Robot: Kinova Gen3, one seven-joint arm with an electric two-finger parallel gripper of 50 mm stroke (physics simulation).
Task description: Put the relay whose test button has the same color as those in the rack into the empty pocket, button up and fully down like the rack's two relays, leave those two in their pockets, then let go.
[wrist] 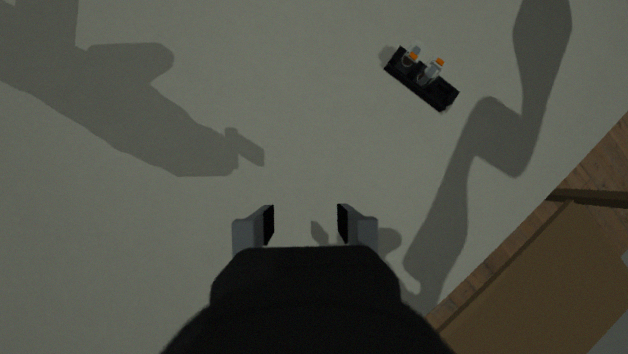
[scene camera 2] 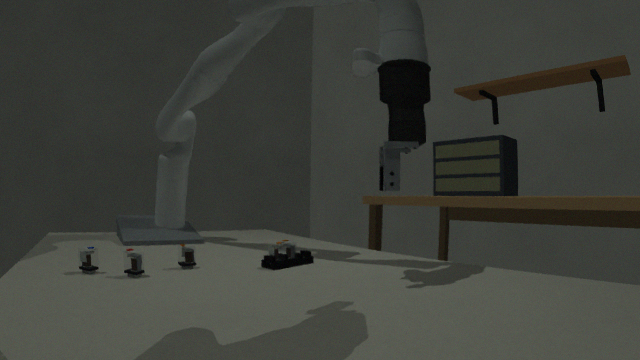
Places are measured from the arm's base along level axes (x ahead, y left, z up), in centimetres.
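Pixels of known places: gripper, between the fingertips: [wrist: 305, 217] [scene camera 2: 389, 190]; arm's base, origin of its link: [scene camera 2: 169, 223].
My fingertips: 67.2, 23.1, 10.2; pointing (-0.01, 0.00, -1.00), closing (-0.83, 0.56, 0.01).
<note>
Ahead of a thing's pixels: the offset from my fingertips to its top centre, as dx, dy, dz. Level surfaces: height alone.
The black rack @(-23.6, -4.4, -12.1) [scene camera 2: 295, 262] [wrist: 415, 85] stands on the table and holds two upright relays with orange buttons, one relay @(-23.6, -4.4, -9.6) [wrist: 431, 71] in the middle pocket and one relay @(-22.6, -7.5, -9.6) [wrist: 409, 59] in an end pocket. The pocket at the other end is empty. Three loose relays stand at the left in the scene view: one with an orange button @(-25.5, -23.9, -10.0) [scene camera 2: 187, 256], one with a red button @(-20.1, -33.7, -10.0) [scene camera 2: 134, 262], one with a blue button @(-23.0, -41.6, -10.0) [scene camera 2: 89, 260]. They do not show in the wrist view. My gripper [scene camera 2: 390, 189] [wrist: 305, 217] is open and empty, high above the table and away from the rack.
The white table @(dz -14.4) [scene camera 2: 240, 310] [wrist: 310, 125] carries the arm's grey base plate [scene camera 2: 145, 238] at the back left. A wooden bench [scene camera 2: 540, 202] with a drawer cabinet [scene camera 2: 467, 166] stands behind at the right, below a wall shelf [scene camera 2: 545, 80]. Arm shadows fall on the table.
</note>
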